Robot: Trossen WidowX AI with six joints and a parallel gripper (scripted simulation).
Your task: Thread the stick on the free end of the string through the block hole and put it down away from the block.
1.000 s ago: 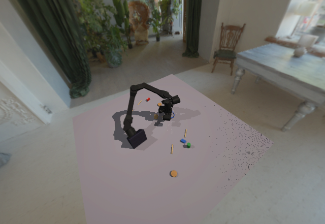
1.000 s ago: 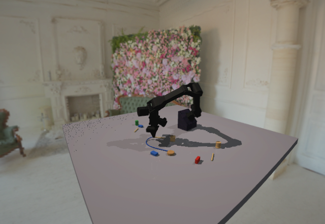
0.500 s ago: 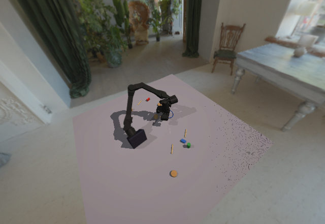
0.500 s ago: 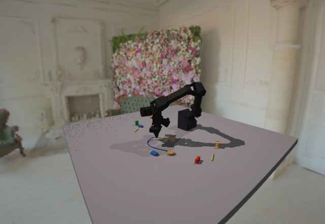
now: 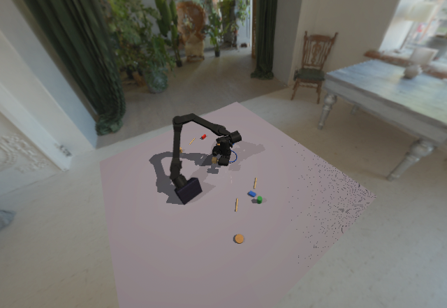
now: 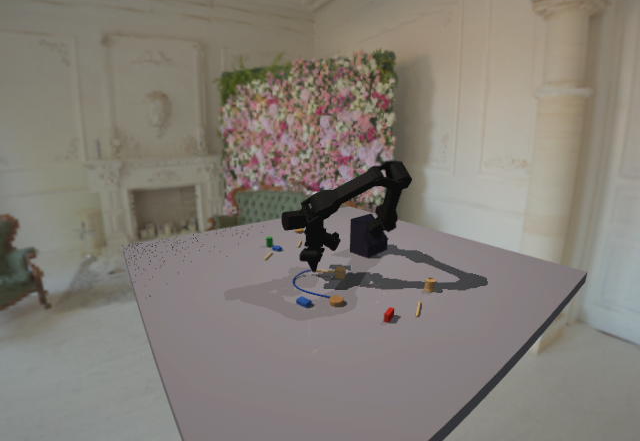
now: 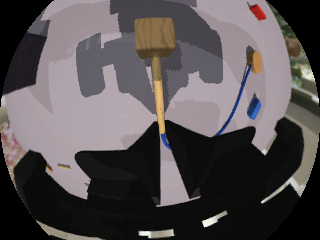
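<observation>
The wooden block is 6 cm behind my gripper tip and 6 cm to the left of it. From my gripper tip the other things lie so: red block (1 cm behind, 33 cm to the left); then green cylinder (34 cm to the right); then blue piece (13 cm ahead, 14 cm to the left, 1 cm below).
</observation>
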